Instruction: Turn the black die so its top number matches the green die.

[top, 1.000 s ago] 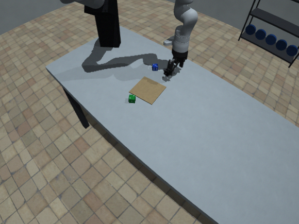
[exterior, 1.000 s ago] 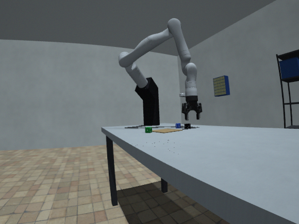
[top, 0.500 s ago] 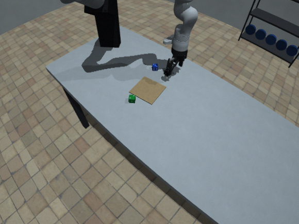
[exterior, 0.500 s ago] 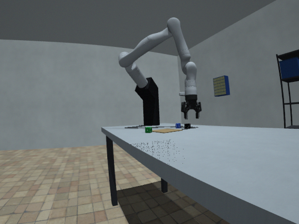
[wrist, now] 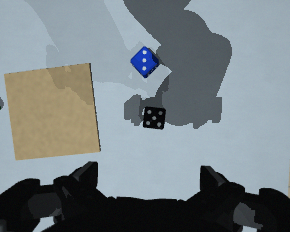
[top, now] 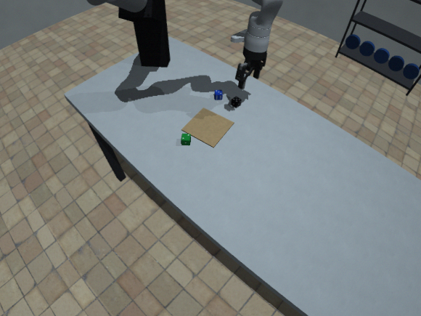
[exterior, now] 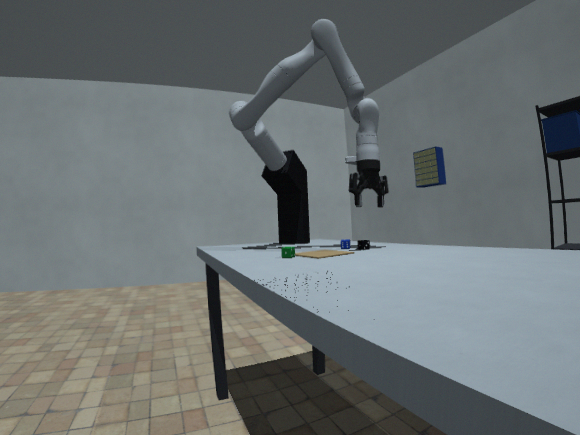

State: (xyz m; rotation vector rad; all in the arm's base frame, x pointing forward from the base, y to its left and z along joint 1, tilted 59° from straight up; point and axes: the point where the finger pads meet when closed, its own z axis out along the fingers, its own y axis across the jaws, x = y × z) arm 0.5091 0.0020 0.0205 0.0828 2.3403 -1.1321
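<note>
My hand is 4 cm past the black die, 1 cm to the right of it and 13 cm above it. Round my hand: tan mat (9 cm behind, 14 cm to the right, 14 cm below); blue die (12 cm behind, 2 cm to the left, 13 cm below); green die (13 cm behind, 24 cm to the right, 13 cm below).
</note>
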